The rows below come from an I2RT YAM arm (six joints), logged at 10 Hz.
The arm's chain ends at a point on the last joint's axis. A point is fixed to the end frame.
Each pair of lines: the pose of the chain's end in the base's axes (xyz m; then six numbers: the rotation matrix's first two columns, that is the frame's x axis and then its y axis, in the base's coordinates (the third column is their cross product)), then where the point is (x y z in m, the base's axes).
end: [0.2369 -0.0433 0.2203 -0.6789 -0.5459 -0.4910 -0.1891 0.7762 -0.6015]
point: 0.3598 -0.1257 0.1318
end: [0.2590 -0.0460 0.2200 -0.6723 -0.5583 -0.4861 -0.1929 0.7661 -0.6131]
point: 0.3830 -0.1287 0.1332
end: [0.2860 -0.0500 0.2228 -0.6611 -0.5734 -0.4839 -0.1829 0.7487 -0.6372]
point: 0.4119 -0.1346 0.1407
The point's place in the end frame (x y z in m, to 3 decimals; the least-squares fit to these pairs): 0.005 -0.034 0.169
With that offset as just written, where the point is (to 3 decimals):
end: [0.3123 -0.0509 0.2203 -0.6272 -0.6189 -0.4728 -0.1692 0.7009 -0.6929]
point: 0.443 -0.138 0.150
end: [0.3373 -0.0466 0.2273 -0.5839 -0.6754 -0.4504 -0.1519 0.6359 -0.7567]
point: 0.474 -0.135 0.171
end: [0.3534 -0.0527 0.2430 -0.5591 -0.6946 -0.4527 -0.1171 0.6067 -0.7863]
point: 0.493 -0.142 0.196
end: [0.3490 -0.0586 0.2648 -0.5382 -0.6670 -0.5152 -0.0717 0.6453 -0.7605]
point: 0.491 -0.147 0.221
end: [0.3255 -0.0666 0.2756 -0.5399 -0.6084 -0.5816 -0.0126 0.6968 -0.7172]
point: 0.465 -0.158 0.232
